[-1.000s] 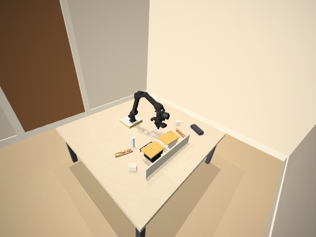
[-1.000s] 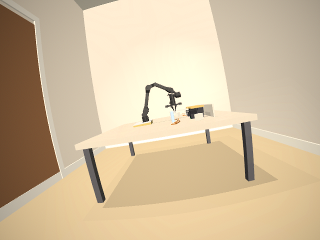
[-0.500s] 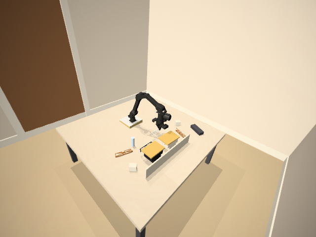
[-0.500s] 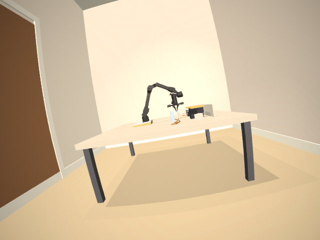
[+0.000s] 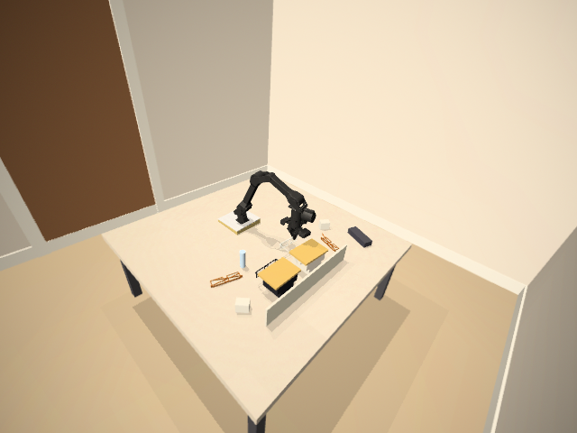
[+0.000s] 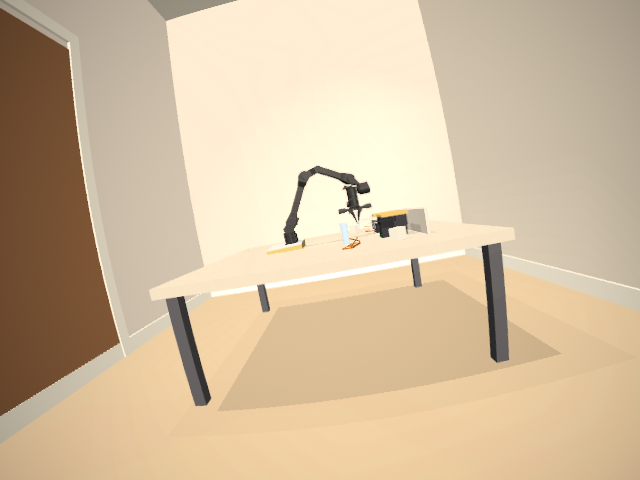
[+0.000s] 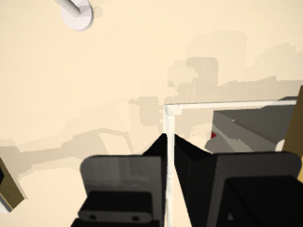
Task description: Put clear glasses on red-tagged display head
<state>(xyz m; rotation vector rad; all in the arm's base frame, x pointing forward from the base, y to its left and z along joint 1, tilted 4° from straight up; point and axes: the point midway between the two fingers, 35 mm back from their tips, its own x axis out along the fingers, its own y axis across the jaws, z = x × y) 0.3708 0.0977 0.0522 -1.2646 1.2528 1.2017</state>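
Now: the pale display head 120 mm ahead of my gripper tip, 40 mm to the right of it and 10 mm below it. The rest, counted from my gripper tip: clear stand (110 mm behind, 140 mm to the left, 50 mm below); grey panel (260 mm ahead, 130 mm to the right, 20 mm below); black display head (140 mm ahead, 260 mm to the right, 10 mm below).
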